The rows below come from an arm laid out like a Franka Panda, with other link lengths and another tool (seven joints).
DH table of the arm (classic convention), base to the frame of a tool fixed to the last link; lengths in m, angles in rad. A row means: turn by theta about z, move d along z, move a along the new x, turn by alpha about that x. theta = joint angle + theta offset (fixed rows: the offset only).
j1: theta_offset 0, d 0.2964, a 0, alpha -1.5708
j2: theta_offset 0, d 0, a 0, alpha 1.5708
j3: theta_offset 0, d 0.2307, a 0.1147, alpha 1.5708
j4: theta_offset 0, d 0, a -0.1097, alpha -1.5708
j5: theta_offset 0, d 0.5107, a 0, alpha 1.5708
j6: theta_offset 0, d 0, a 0.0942, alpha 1.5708
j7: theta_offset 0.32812, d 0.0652, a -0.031, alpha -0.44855
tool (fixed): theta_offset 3.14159, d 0.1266, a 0, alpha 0
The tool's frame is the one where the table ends.
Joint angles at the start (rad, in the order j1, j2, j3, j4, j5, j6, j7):
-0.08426 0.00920 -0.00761 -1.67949 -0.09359 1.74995 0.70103
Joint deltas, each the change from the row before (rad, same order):
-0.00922 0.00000 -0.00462 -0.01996 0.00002 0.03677 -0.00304
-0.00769 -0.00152 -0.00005 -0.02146 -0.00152 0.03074 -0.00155
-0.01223 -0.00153 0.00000 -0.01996 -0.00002 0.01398 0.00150
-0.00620 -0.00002 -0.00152 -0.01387 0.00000 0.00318 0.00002
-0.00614 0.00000 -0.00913 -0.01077 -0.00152 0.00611 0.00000
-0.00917 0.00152 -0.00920 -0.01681 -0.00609 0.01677 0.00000
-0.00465 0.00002 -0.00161 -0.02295 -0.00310 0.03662 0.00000
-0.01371 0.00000 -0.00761 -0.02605 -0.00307 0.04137 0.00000
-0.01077 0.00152 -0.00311 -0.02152 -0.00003 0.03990 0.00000
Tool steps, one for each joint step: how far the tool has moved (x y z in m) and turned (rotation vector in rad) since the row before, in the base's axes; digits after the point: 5 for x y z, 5 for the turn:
0.00268 -0.00969 -0.00965 -0.00141 -0.01631 -0.00741
0.00150 -0.00564 -0.00970 -0.00233 -0.01033 -0.00311
-0.00188 -0.00802 -0.00966 0.00087 0.00430 -0.01241
-0.00247 -0.00498 -0.00772 0.00143 0.01059 -0.00744
-0.00247 -0.01038 -0.00581 -0.00076 0.00484 -0.01440
-0.00231 -0.01319 -0.00972 -0.00538 0.00252 -0.01547
0.00132 -0.00475 -0.01136 -0.00441 -0.01289 -0.00184
-0.00098 -0.01477 -0.01284 -0.00464 -0.01448 -0.01625
0.00037 -0.00940 -0.01137 -0.00227 -0.01650 -0.00970

